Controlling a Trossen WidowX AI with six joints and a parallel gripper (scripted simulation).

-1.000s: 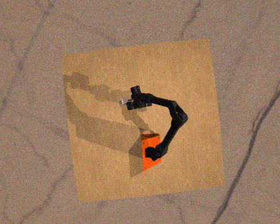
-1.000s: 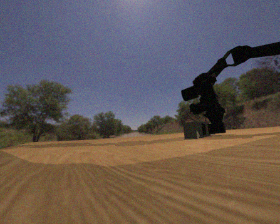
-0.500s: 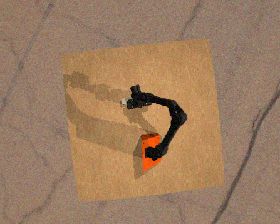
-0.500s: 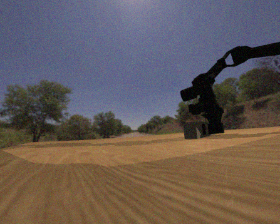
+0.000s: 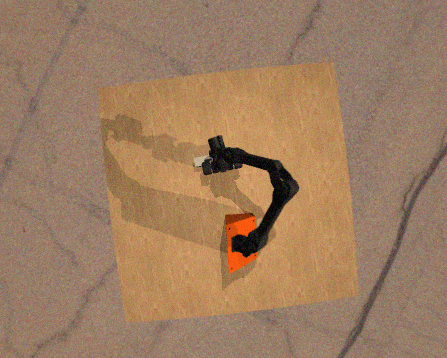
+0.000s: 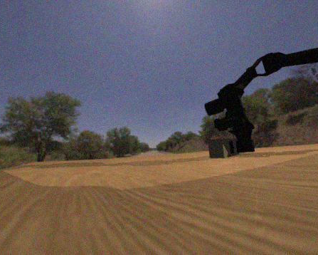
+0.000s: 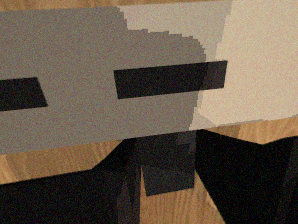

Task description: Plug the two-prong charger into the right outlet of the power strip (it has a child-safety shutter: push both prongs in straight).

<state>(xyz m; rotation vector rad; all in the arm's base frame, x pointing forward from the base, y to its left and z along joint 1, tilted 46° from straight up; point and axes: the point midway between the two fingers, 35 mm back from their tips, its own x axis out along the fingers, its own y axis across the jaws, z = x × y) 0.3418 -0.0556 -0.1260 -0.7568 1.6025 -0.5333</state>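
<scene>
Now: gripper tip 2 cm short of the two-prong charger and 1 cm below it.
</scene>
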